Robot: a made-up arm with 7 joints. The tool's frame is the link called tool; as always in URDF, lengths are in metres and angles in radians. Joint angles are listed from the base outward.
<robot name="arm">
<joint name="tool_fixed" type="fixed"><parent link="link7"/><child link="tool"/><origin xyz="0 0 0"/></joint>
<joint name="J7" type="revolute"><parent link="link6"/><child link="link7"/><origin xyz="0.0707 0 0" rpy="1.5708 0 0"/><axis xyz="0 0 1"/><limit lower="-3.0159" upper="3.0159"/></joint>
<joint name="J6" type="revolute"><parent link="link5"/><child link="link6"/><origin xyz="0 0 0" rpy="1.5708 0 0"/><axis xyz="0 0 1"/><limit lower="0.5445" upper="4.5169"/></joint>
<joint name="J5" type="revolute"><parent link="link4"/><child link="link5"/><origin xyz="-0.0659 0.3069 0" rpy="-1.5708 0 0"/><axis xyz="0 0 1"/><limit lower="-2.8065" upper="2.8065"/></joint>
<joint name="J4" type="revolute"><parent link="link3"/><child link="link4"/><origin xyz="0.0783 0 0" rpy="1.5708 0 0"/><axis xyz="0 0 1"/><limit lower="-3.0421" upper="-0.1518"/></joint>
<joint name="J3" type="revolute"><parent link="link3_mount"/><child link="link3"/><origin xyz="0 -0.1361 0" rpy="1.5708 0 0"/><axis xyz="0 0 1"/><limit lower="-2.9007" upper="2.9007"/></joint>
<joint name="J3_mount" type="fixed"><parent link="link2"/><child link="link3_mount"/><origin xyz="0 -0.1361 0"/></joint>
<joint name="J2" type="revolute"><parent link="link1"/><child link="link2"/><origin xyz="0 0 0" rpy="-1.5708 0 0"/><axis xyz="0 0 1"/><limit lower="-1.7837" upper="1.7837"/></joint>
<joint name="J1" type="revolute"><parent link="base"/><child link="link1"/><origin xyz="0 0 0.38"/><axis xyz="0 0 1"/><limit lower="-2.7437" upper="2.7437"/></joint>
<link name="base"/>
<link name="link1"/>
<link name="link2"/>
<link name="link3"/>
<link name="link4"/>
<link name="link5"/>
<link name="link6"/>
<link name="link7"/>
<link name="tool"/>
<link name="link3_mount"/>
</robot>
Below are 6 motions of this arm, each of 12 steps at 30 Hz.
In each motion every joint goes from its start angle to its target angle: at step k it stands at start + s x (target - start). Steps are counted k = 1, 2, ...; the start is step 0. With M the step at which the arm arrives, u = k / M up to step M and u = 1 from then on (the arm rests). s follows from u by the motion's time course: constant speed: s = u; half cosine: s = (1 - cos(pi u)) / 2; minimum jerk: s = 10 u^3 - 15 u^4 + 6 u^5.
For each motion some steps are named. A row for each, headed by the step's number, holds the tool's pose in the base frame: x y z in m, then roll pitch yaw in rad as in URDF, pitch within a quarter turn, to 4 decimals.
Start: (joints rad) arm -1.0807 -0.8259 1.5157 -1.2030 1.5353 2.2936 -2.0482
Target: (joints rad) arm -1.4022 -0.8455 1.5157 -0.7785 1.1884 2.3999 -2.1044
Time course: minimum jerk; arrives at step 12
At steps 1, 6, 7, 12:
1: 0.2022 0.4426 0.7456 1.9687 -0.1971 2.7418
6: 0.2014 0.4383 0.7862 1.8933 0.0961 2.6664
7: 0.1996 0.4370 0.7965 1.8672 0.1877 2.6366
12: 0.1934 0.4343 0.8149 1.7989 0.3948 2.5555

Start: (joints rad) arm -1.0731 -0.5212 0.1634 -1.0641 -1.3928 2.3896 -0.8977
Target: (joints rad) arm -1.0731 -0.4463 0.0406 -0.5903 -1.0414 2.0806 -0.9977
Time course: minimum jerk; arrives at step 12
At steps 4, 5, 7, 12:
4: 0.0887 0.0284 1.0073 0.9546 -0.0580 -0.3008
5: 0.0722 0.0374 1.0157 0.9817 -0.1208 -0.2960
7: 0.0357 0.0593 1.0292 1.0369 -0.2516 -0.2791
12: -0.0033 0.0866 1.0355 1.0859 -0.3809 -0.2466

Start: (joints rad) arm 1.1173 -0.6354 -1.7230 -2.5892 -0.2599 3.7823 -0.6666
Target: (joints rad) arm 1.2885 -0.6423 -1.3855 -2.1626 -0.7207 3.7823 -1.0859
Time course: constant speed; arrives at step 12
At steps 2, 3, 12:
2: 0.2652 -0.2144 0.4745 2.1681 -1.2180 0.8649
3: 0.2741 -0.2091 0.4879 1.9484 -1.1719 1.1169
12: 0.3189 -0.1406 0.6134 1.2652 -0.4284 1.9536

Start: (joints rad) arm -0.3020 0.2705 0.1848 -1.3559 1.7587 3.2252 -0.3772
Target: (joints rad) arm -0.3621 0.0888 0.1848 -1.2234 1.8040 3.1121 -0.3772
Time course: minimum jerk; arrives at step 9
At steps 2, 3, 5, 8, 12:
2: 0.4326 -0.1388 0.6647 -1.6162 -0.1417 -1.7637
3: 0.4248 -0.1403 0.6805 -1.5709 -0.1370 -1.7642
5: 0.3989 -0.1429 0.7263 -1.4368 -0.1291 -1.7630
8: 0.3691 -0.1426 0.7693 -1.3052 -0.1299 -1.7595
12: 0.3681 -0.1426 0.7705 -1.3012 -0.1300 -1.7593

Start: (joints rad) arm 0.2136 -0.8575 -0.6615 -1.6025 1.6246 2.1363 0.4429
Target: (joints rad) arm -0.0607 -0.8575 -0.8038 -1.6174 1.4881 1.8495 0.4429
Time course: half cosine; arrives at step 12
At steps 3, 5, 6, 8, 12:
3: 0.0218 -0.3111 0.8386 -0.7725 0.0657 -0.7960
5: 0.0001 -0.3209 0.8342 -0.8107 0.0452 -0.8531
6: -0.0129 -0.3258 0.8314 -0.8332 0.0344 -0.8849
8: -0.0391 -0.3333 0.8257 -0.8775 0.0161 -0.9443
12: -0.0664 -0.3383 0.8195 -0.9227 0.0009 -1.0007

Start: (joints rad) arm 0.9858 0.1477 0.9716 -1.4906 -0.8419 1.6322 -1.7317
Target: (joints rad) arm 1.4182 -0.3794 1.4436 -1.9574 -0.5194 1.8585 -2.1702
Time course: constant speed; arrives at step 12
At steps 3, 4, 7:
3: -0.2656 0.3759 0.7070 -2.9525 0.7283 -2.1222
4: -0.3007 0.3429 0.7019 -2.9068 0.7289 -1.9785
7: -0.3861 0.2325 0.6743 -2.7441 0.7102 -1.5458

